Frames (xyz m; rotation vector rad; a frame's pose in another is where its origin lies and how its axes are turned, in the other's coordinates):
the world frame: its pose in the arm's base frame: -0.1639 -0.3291 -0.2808 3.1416 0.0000 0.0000
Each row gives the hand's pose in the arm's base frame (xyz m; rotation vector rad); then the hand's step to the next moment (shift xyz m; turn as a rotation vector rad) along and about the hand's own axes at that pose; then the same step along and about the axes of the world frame.
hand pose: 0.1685 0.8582 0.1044 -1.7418 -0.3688 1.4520
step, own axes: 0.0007 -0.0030 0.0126 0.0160 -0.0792 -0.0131
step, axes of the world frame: -0.0105 -0.0073 -0.0017 0.0381 -0.0548 -0.0474
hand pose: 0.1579 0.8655 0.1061 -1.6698 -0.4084 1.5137
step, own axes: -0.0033 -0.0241 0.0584 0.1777 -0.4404 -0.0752
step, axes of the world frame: -0.0485 -0.0329 -0.0239 0.2336 -0.3672 -0.2044
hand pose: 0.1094 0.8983 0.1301 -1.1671 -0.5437 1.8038
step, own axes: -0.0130 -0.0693 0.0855 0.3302 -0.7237 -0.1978
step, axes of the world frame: -0.0427 -0.0325 -0.0970 0.4434 -0.6286 -0.2831
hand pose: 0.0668 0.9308 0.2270 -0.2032 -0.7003 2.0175
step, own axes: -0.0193 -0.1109 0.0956 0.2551 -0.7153 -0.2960
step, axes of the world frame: 0.0531 0.0118 -0.1373 0.5173 -0.6013 -0.1874
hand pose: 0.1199 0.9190 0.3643 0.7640 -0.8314 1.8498
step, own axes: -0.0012 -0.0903 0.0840 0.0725 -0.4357 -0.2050
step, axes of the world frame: 0.0961 0.0381 -0.0673 0.3418 -0.3451 -0.0347
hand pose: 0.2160 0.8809 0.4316 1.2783 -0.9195 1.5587
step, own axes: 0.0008 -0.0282 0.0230 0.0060 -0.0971 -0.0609
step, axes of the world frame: 0.0339 0.0120 -0.0054 0.0720 -0.0892 0.0051
